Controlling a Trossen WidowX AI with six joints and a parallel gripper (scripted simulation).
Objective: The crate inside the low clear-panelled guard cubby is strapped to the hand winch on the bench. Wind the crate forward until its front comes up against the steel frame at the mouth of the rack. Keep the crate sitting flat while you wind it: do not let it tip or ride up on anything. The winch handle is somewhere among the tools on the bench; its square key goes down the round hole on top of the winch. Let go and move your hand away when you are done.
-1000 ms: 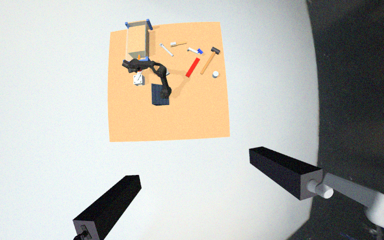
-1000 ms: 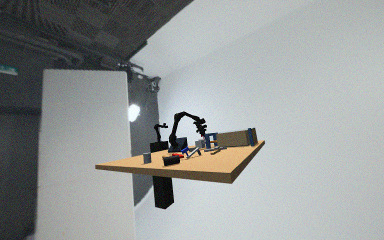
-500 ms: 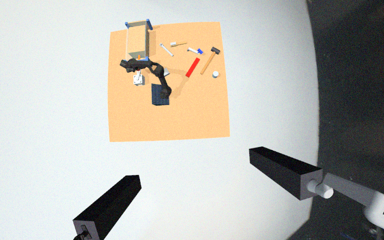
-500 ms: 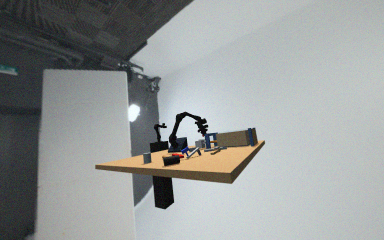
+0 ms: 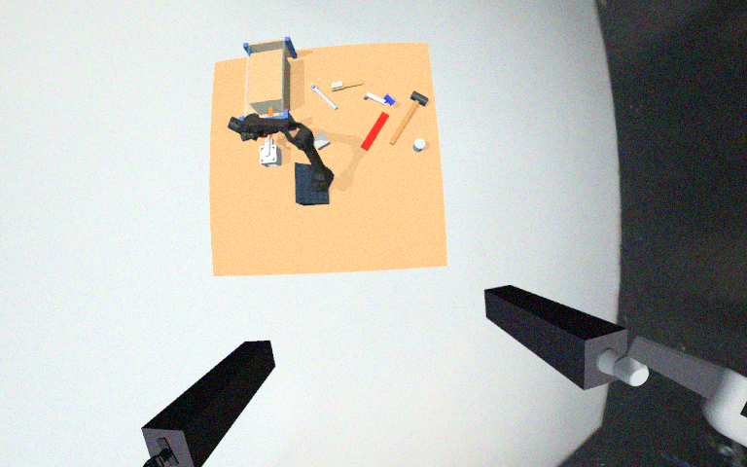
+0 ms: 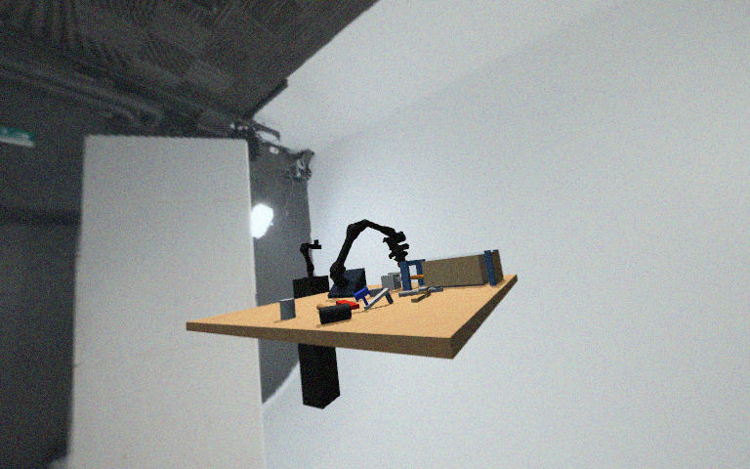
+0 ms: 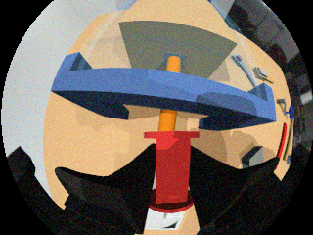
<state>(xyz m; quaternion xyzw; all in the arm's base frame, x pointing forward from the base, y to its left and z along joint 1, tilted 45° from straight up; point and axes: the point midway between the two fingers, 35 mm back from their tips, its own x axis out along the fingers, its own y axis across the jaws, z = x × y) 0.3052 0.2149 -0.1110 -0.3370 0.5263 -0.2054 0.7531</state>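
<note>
My gripper tip is now 5 cm past the winch handle and 3 cm above it. From my gripper tip the other things lie so: winch: 13 cm behind, 10 cm below; then red knob: 2 cm behind; then blue steel frame: 4 cm ahead, 1 cm to the right, 2 cm below.
</note>
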